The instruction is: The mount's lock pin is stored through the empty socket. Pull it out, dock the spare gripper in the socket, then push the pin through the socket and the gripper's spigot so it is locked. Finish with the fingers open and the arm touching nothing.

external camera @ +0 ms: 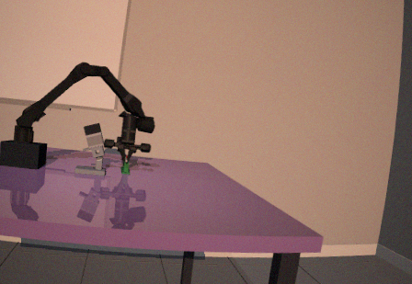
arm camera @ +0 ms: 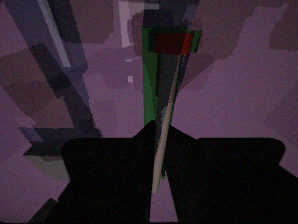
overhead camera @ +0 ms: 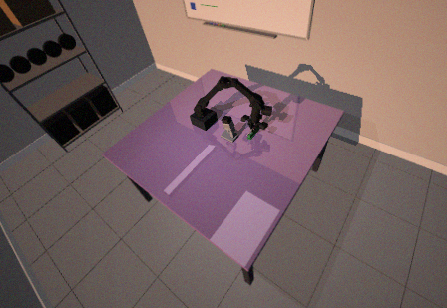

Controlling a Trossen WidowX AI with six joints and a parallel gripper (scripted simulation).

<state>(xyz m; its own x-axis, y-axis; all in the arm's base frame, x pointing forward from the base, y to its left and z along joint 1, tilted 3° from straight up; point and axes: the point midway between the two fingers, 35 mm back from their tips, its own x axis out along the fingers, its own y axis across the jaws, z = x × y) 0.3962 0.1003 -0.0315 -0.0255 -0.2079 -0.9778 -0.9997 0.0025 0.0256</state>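
My gripper tip is 10 mm to the right of the green rest and 10 mm below it. From my gripper tip the other things lie so: spare gripper 130 mm behind, 100 mm to the right, 110 mm above; grey mount 120 mm behind, 100 mm to the right, 30 mm above.
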